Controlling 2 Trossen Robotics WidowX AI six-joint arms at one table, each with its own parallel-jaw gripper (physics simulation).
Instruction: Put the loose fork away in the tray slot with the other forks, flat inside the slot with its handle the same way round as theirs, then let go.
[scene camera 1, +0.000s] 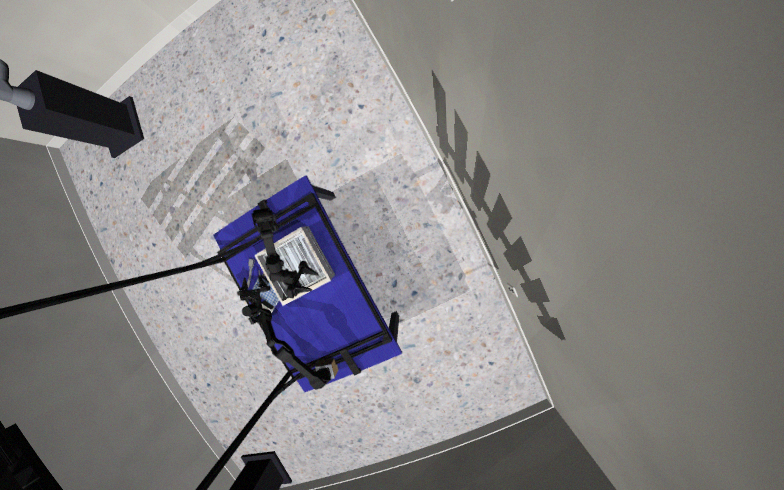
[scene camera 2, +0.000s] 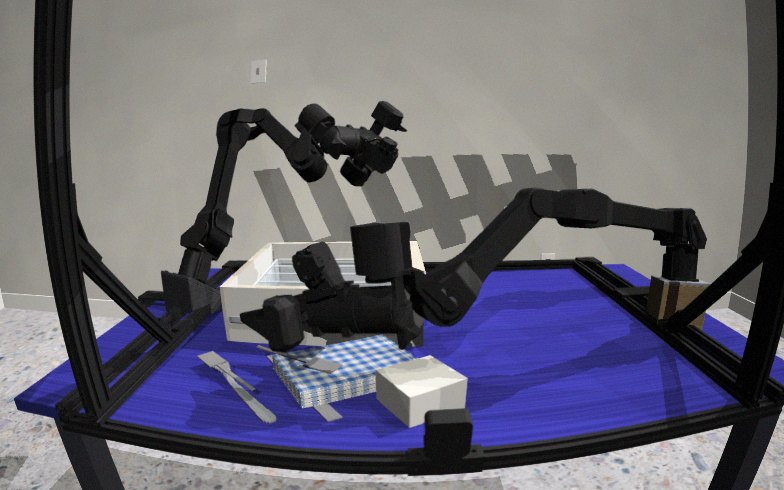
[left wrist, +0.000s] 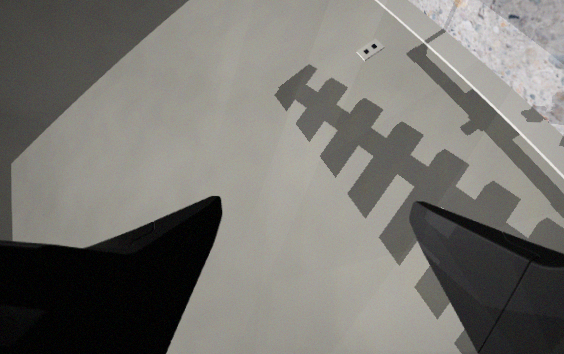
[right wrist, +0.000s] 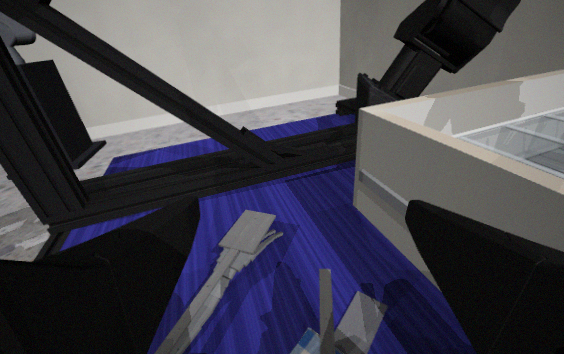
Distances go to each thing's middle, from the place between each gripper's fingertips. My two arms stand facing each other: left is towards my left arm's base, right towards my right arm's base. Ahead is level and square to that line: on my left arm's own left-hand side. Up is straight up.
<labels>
Now: right hand 23 cm to the left of the white block (scene camera 2: 410, 389), 7 cm above it and 6 cm past it. The rest, counted from my right hand: cutlery tray (scene camera 2: 281, 272) 27 cm ahead, 6 cm below, 3 cm to the right.
I see the cutlery tray 21 cm behind my left hand, 10 cm to the left of it and 27 cm below it. Also, from my left hand: white block 54 cm behind, 10 cm to the right, 28 cm below.
</labels>
